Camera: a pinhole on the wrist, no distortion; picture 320 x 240 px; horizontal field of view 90.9 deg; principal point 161.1 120.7 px. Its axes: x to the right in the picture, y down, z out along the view. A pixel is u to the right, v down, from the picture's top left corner.
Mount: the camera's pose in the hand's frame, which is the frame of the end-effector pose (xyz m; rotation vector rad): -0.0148 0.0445 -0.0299 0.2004 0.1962 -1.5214
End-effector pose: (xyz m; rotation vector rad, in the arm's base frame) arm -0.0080 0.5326 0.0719 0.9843 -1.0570 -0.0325
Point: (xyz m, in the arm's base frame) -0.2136 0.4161 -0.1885
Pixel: outside the picture
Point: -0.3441 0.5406 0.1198
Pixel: 25.7 36.9
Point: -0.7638 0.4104 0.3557
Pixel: 9.9 91.6
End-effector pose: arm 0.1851 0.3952 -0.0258 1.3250 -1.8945 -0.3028
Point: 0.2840 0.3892 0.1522
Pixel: behind the camera
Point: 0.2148 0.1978 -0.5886
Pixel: 265.8 93.1
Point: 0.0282 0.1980 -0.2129
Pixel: 186.3 177.2
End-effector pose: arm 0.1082 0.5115 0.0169 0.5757 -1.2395 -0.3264
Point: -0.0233 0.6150 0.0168
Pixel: 45.2 13.7
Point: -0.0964 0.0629 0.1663
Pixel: 242.6 231.0
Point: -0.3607 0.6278 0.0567
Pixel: 75.7 63.4
